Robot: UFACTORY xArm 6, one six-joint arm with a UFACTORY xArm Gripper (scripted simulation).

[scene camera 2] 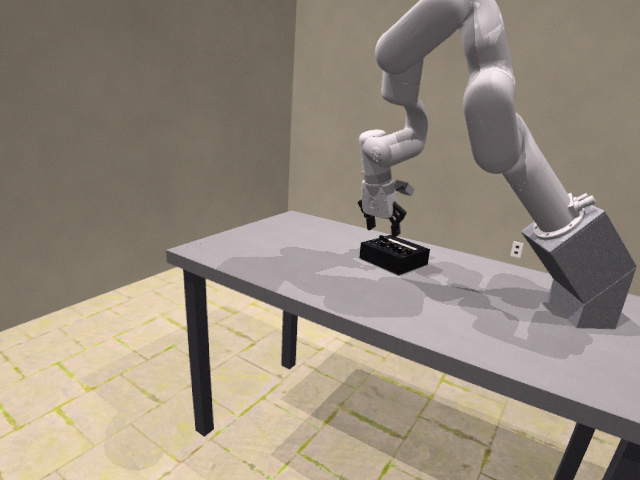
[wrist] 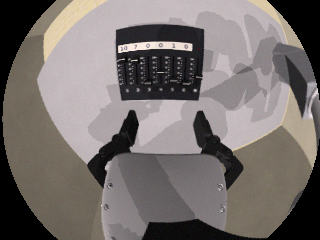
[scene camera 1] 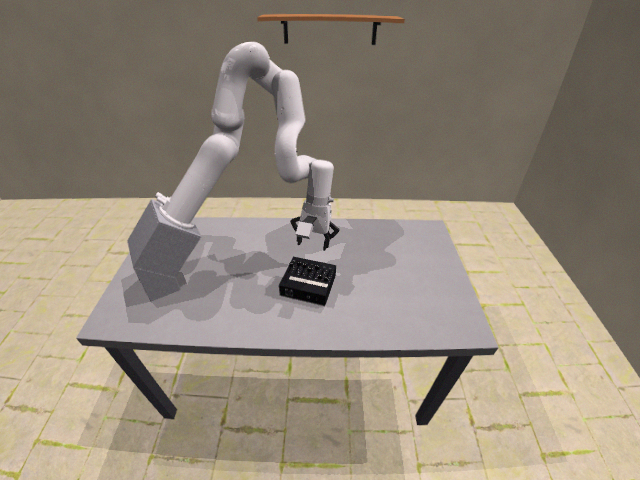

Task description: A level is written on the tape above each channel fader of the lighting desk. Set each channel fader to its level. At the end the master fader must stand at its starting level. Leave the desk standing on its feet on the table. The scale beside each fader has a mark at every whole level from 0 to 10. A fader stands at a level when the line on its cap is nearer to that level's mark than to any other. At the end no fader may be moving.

Labels:
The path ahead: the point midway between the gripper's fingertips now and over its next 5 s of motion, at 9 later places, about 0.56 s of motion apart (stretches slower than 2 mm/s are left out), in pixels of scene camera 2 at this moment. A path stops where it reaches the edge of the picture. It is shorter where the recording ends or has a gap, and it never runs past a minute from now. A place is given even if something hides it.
My gripper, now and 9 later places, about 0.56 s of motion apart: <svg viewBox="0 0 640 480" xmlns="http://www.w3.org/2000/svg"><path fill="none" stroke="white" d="M383 232L400 210L400 205L396 213L393 224L392 228L392 229L392 232L392 235L391 235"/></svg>

